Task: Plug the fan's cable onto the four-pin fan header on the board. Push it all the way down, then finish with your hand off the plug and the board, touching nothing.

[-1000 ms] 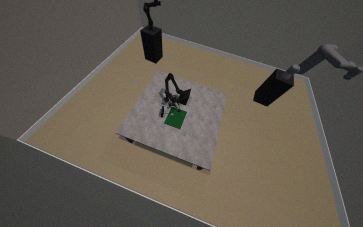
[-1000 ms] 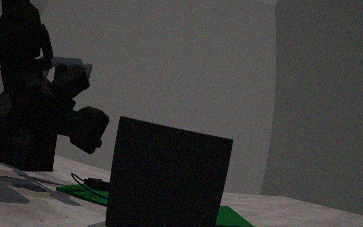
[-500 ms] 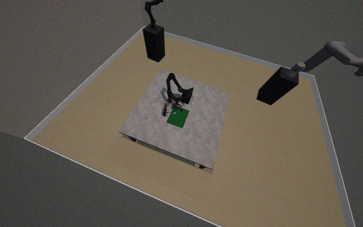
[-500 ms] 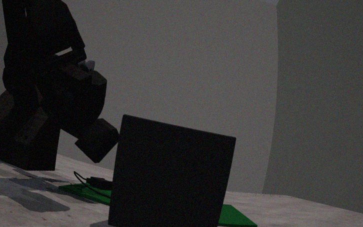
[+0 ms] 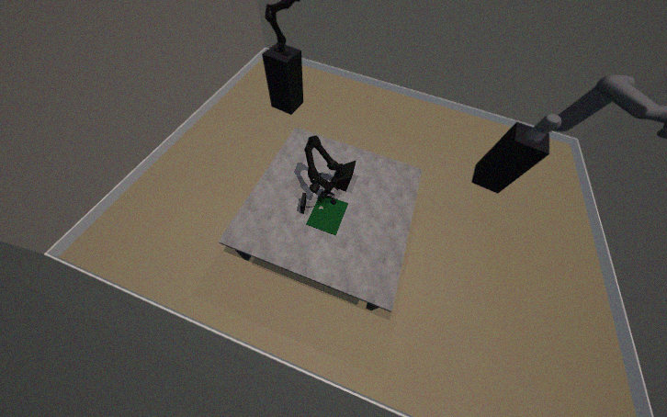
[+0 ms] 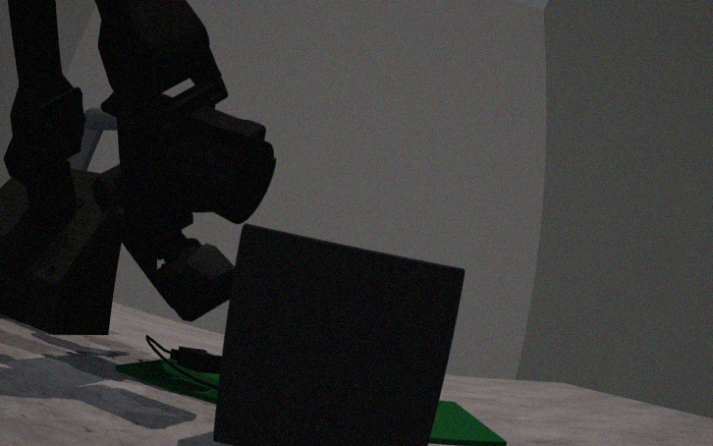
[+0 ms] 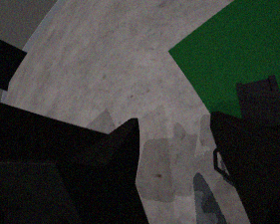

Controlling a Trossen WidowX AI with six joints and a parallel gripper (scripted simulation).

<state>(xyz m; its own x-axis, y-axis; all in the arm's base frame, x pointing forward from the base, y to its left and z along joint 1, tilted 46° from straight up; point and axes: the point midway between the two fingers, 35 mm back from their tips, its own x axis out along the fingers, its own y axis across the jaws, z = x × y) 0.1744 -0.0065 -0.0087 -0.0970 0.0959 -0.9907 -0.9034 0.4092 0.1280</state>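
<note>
The dark fan plug lies 6 cm below my gripper tip and 5 cm ahead of it. Round my gripper tip: green board 17 cm ahead, 8 cm below, 1 cm to the left; fan header 15 cm ahead, 7 cm below, 6 cm to the right; fan 20 cm ahead, 17 cm to the right, 1 cm below.
</note>
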